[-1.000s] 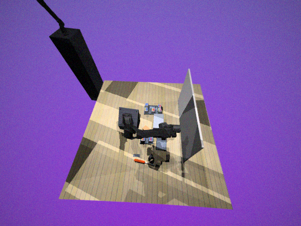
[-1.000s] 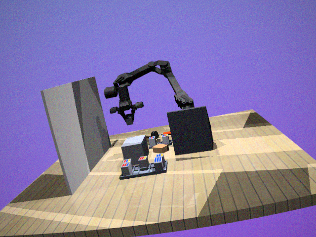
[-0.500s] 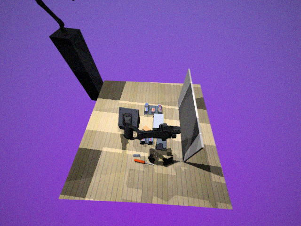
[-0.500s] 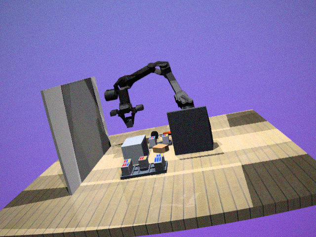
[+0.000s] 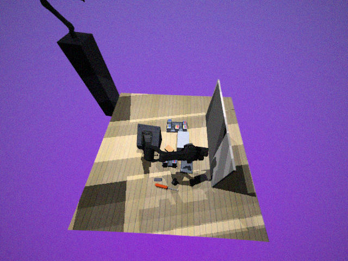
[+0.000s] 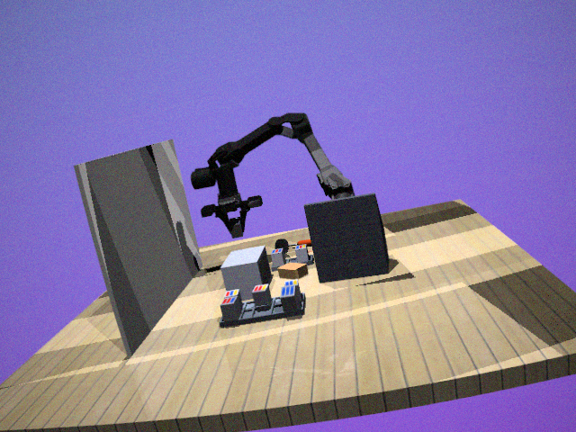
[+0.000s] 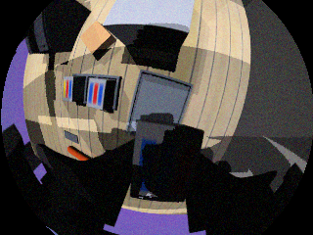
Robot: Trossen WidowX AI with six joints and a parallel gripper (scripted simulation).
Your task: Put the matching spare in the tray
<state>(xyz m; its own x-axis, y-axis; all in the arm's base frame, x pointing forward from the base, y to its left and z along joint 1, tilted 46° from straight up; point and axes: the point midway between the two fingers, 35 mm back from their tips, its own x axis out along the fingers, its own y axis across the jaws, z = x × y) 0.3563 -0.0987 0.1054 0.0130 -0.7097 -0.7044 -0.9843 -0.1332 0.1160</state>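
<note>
Now: gripper tip 120 mm above the grey tray and 10 mm past it. The rest, counted from my gripper tip: upright panel (210 mm to the left, 170 mm ahead, 100 mm above); grey hex key (220 mm behind, 150 mm to the right, 120 mm below).
</note>
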